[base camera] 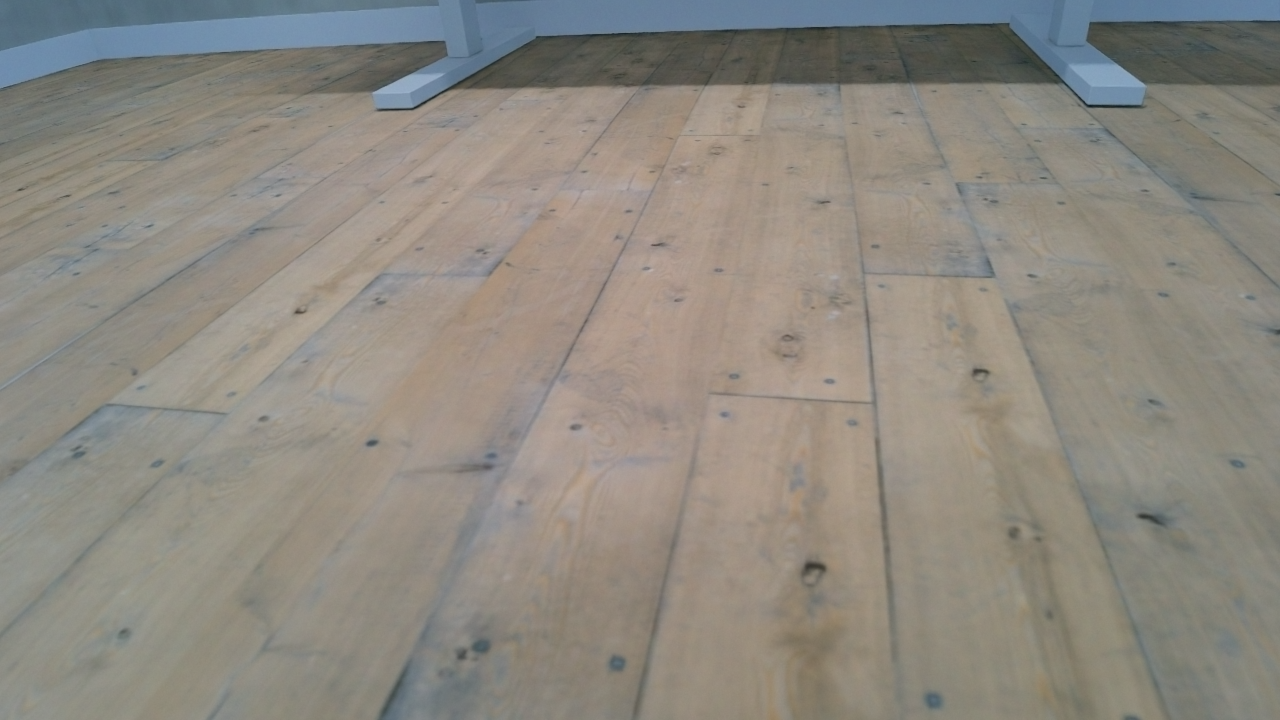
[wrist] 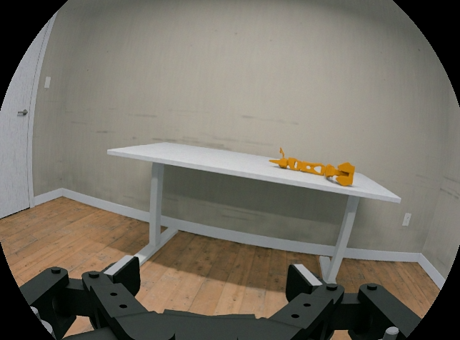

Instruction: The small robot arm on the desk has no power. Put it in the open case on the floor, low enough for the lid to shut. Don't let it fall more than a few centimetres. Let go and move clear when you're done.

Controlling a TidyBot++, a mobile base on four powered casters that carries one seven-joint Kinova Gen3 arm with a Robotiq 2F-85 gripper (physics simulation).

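Frame: origin at the arm's base, x ahead, y left, z up, level; centimetres.
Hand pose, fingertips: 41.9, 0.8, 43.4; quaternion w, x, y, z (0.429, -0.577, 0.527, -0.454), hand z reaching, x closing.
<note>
Each offset is from my fingertips to the centre of the thing, as dx, dy, dz. "spot": to the spot under its first point. Level surfaces: height alone.
The small orange robot arm (wrist: 313, 168) lies stretched out on the right part of the white desk (wrist: 210, 159) in the wrist view, its bulky end near the desk's right end. The desk stands across the room against the far wall; its feet also show at the top of the base camera view, the left foot @[spot: +135.9, +43.0, -79.8] (base camera: 456, 68) and the right foot @[spot: +105.8, -72.1, -79.6] (base camera: 1083, 64). My gripper (wrist: 212, 278) is wide open and empty, well away from the small arm. The open case does not show in either view.
The desk's left leg (wrist: 156, 205) and right leg (wrist: 344, 235) stand on the wooden floor @[dz -83.1] (base camera: 626, 358). A white door (wrist: 17, 120) is at the far left. A wall socket (wrist: 406, 219) is at the right, above the white baseboard.
</note>
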